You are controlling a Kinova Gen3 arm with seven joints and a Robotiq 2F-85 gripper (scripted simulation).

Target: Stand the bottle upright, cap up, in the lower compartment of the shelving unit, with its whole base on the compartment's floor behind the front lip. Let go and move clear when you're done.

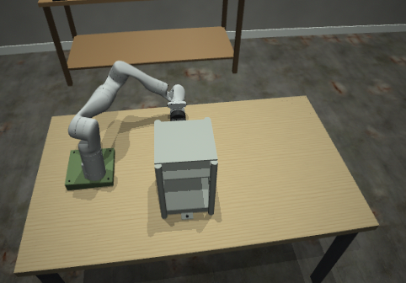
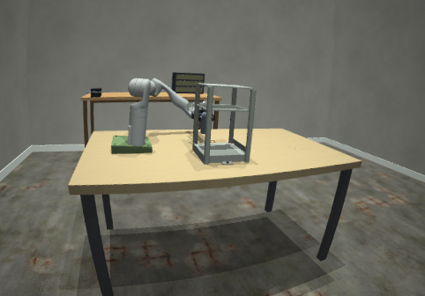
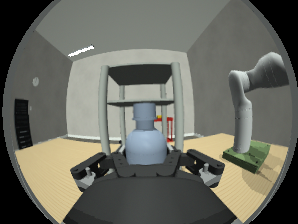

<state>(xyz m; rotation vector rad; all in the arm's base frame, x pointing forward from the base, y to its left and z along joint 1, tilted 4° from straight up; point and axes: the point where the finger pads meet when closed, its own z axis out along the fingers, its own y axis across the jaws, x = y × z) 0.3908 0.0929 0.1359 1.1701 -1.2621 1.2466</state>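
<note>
My gripper is now 220 mm to the left of the grey shelving unit, 30 mm below it and 10 mm short of it. From my hand the other things lie so: pale blue bottle 10 mm above.
</note>
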